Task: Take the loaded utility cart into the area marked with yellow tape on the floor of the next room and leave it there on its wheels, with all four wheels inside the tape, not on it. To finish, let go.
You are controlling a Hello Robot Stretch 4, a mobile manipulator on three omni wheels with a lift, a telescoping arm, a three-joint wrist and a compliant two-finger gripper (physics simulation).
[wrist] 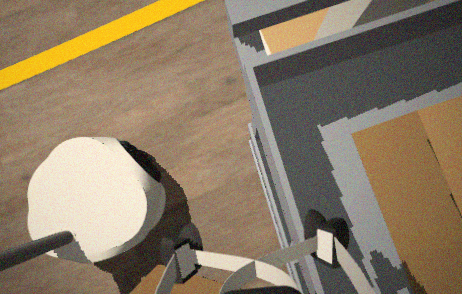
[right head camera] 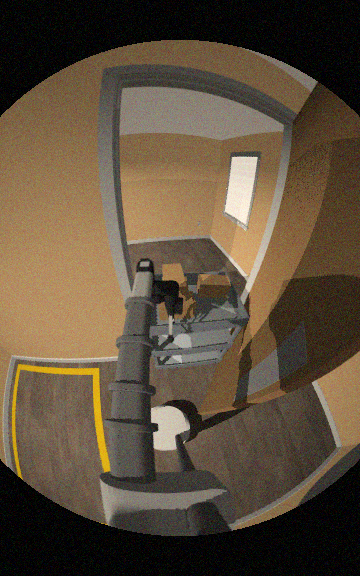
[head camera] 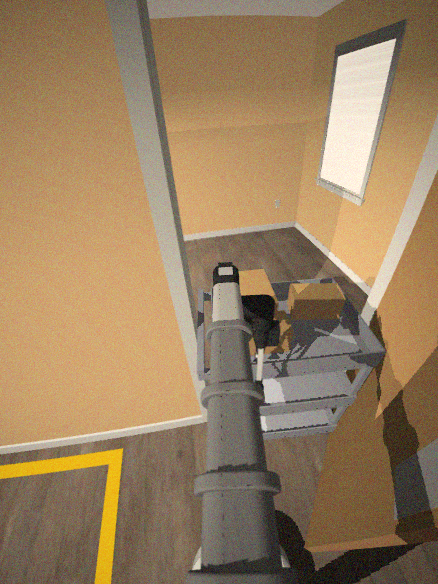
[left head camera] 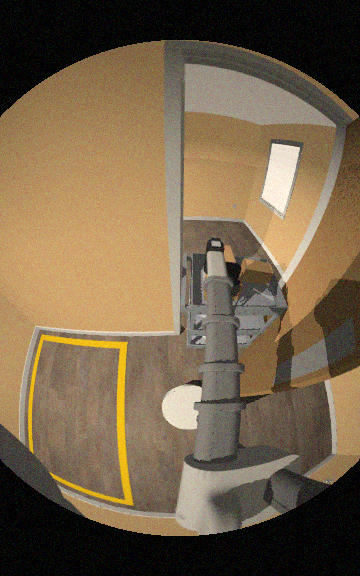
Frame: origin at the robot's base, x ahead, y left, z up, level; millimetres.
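Where they show: gripper, fingertip midpoint: (wrist: 252, 234) (right head camera: 170, 332) (head camera: 257, 376); robot's base, link origin: (right head camera: 164, 426) (left head camera: 186, 405).
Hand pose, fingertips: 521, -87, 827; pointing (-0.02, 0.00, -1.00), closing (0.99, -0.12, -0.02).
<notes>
Things, the pixels of their top centre, and the offset from my fingertips, as dx, dy, dz. "spot": a spot on its surface instead.
- tall cardboard box, top centre: (head camera: 255, 285) (right head camera: 173, 273) (left head camera: 224, 255) +263, -20, +175
- lower box, top centre: (head camera: 316, 291) (right head camera: 214, 279) (left head camera: 258, 265) +357, -302, +57
- left door post, surface spot: (head camera: 160, 200) spot: +206, +248, +521
The grey utility cart (head camera: 320, 362) (right head camera: 200, 326) (wrist: 290, 125) stands upright in the doorway, close to the left door post; its wheels are hard to make out. A tall cardboard box (head camera: 257, 282) (right head camera: 173, 274) and a lower box (head camera: 317, 302) (right head camera: 213, 286) are on its top tray. My gripper (head camera: 260, 367) (right head camera: 170, 332) (wrist: 252, 234) is at the cart's near rim. In the wrist view its fingertips are spread wide, one over the tray and one outside the rim, touching neither side visibly. The yellow tape (head camera: 114, 500) (left head camera: 121, 400) (right head camera: 98, 415) (wrist: 100, 47) marks a rectangle on the floor at the left.
The left door post (head camera: 160, 200) (left head camera: 174, 200) rises beside the cart, and the right door post (head camera: 400, 250) (right head camera: 272, 225) is on its other side. My white base (left head camera: 182, 407) (wrist: 90, 195) is between the cart and me, right of the tape. A wall runs behind the taped area.
</notes>
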